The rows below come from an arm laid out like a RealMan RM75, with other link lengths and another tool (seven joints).
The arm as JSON. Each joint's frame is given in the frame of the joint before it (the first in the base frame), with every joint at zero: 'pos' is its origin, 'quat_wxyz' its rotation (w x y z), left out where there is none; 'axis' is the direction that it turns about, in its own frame. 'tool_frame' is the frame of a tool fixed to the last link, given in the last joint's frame.
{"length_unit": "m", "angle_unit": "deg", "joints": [
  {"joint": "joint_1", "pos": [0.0, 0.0, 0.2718], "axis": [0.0, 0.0, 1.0]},
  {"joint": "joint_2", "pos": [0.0, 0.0, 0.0], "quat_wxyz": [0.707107, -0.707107, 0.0, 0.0], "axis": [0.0, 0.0, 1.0]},
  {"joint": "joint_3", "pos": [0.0, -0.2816, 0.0], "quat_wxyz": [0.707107, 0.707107, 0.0, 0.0], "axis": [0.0, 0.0, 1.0]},
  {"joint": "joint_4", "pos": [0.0, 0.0, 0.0], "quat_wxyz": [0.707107, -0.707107, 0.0, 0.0], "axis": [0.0, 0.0, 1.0]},
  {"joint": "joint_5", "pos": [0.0, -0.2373, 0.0], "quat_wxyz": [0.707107, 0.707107, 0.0, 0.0], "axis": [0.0, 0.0, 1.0]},
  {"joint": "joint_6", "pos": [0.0, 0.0, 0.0], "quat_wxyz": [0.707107, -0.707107, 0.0, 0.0], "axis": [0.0, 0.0, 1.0]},
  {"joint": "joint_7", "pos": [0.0, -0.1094, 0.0], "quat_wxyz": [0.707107, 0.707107, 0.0, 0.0], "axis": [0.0, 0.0, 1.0]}
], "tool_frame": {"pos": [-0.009, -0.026, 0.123], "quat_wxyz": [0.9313, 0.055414, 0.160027, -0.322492]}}
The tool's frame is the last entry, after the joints.
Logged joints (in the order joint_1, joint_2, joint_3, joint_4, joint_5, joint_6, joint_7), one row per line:
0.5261 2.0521 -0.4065 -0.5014 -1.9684 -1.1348 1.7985
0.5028 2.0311 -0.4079 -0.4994 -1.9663 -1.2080 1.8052
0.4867 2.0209 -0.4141 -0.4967 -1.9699 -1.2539 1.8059
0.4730 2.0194 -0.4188 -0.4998 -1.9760 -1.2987 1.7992
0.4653 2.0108 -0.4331 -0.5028 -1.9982 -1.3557 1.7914
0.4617 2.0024 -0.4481 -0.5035 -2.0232 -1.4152 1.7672
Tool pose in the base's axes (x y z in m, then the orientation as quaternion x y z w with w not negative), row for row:
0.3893 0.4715 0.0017 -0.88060 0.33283 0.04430 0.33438
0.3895 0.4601 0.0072 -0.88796 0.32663 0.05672 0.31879
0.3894 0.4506 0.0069 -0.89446 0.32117 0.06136 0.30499
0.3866 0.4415 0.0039 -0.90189 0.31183 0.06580 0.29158
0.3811 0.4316 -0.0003 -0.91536 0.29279 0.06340 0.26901
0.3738 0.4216 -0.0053 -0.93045 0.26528 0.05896 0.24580
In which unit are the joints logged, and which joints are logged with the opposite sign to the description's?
The joints are logged in radians. Opposite sign: none.
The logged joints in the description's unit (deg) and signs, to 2 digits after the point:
30.14 117.58 -23.29 -28.73 -112.78 -65.02 103.05
28.81 116.37 -23.37 -28.61 -112.66 -69.21 103.43
27.89 115.79 -23.73 -28.46 -112.87 -71.84 103.47
27.10 115.70 -24.00 -28.64 -113.22 -74.41 103.09
26.66 115.21 -24.81 -28.81 -114.49 -77.68 102.64
26.45 114.73 -25.67 -28.85 -115.92 -81.08 101.25

